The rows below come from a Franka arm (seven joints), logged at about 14 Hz.
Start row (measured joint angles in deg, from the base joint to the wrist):
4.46, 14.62, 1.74, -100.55, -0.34, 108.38, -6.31
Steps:
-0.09, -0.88, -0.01, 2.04, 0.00, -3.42, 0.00
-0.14, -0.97, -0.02, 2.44, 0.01, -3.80, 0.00
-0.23, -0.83, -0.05, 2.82, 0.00, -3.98, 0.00
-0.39, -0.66, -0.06, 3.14, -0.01, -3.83, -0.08
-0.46, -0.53, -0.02, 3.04, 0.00, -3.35, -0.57
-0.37, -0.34, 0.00, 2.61, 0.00, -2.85, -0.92
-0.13, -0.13, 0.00, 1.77, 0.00, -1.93, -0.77
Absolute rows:
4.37, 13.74, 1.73, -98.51, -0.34, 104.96, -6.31
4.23, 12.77, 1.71, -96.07, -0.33, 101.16, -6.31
4.00, 11.94, 1.66, -93.25, -0.33, 97.18, -6.31
3.61, 11.28, 1.60, -90.11, -0.34, 93.35, -6.39
3.15, 10.75, 1.58, -87.07, -0.34, 90.00, -6.96
2.78, 10.41, 1.58, -84.46, -0.34, 87.15, -7.88
2.65, 10.28, 1.58, -82.69, -0.34, 85.22, -8.65

